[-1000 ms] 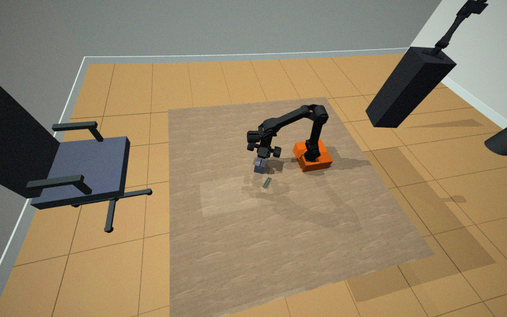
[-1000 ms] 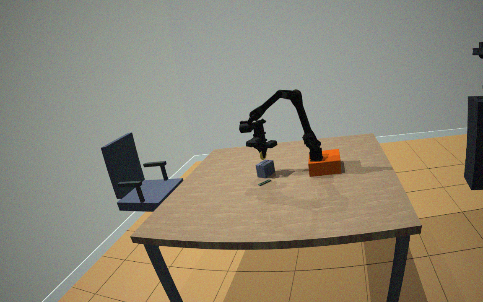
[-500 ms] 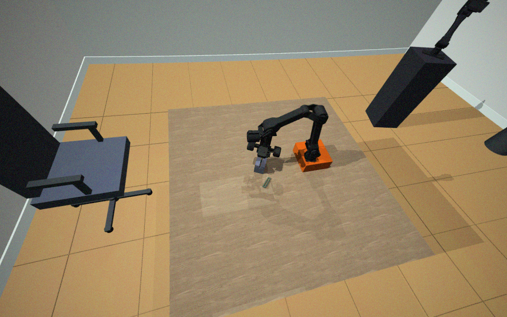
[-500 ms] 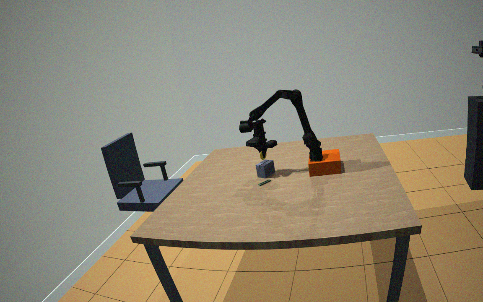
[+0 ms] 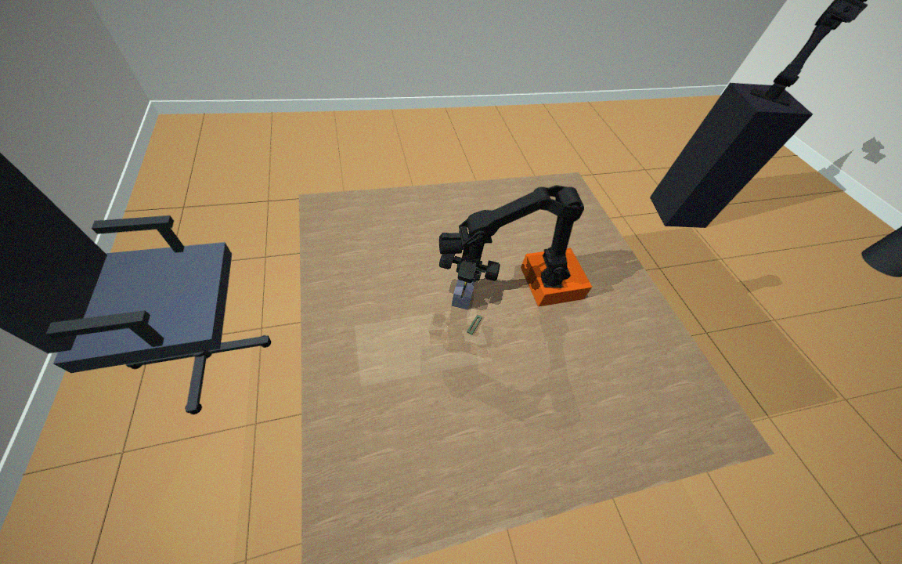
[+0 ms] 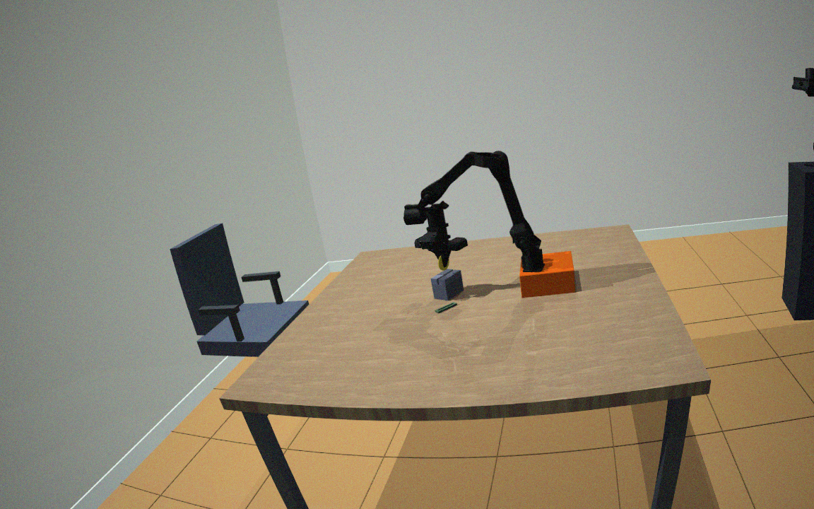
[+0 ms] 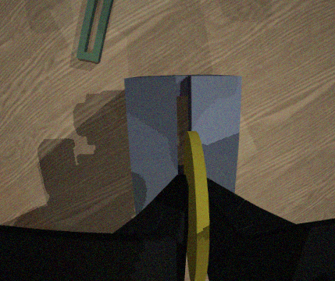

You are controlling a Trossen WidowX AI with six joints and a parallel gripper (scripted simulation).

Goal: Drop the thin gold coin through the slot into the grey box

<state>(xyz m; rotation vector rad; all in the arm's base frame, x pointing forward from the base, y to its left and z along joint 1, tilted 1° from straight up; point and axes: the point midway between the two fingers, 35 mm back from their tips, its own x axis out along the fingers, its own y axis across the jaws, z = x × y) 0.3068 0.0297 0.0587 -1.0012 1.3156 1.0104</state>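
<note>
The gold coin is 2 cm above my gripper tip.
</note>
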